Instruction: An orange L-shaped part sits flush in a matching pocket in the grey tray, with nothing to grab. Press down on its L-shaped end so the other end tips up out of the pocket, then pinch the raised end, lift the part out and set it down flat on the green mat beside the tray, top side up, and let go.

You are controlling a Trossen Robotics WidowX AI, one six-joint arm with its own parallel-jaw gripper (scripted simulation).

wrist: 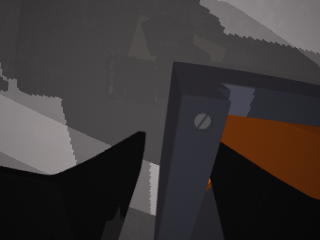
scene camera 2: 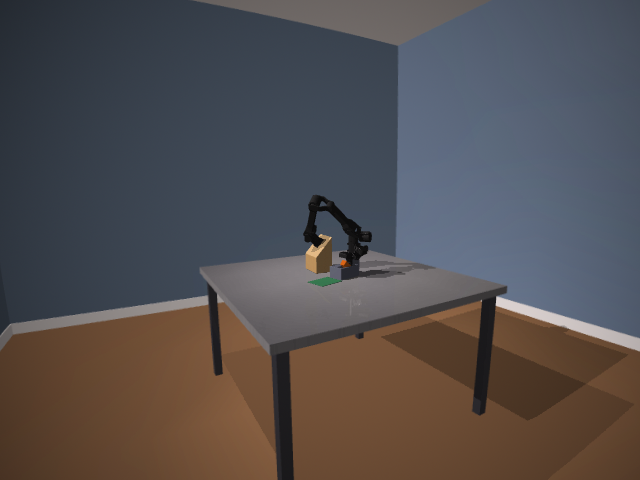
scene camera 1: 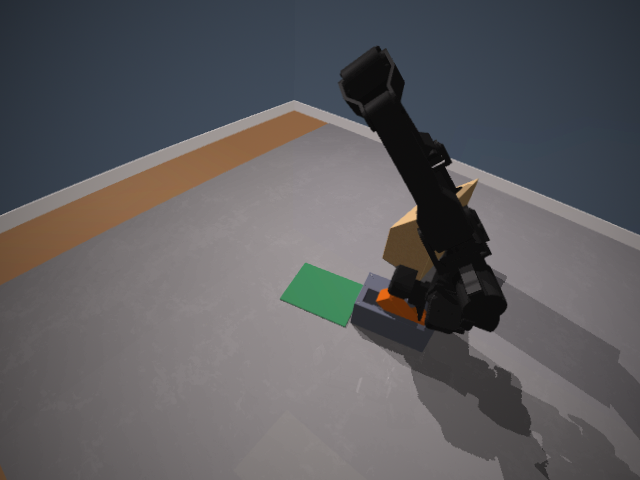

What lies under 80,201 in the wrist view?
My gripper.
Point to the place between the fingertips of my gripper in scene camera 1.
429,323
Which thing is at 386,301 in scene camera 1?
An orange L-shaped part.
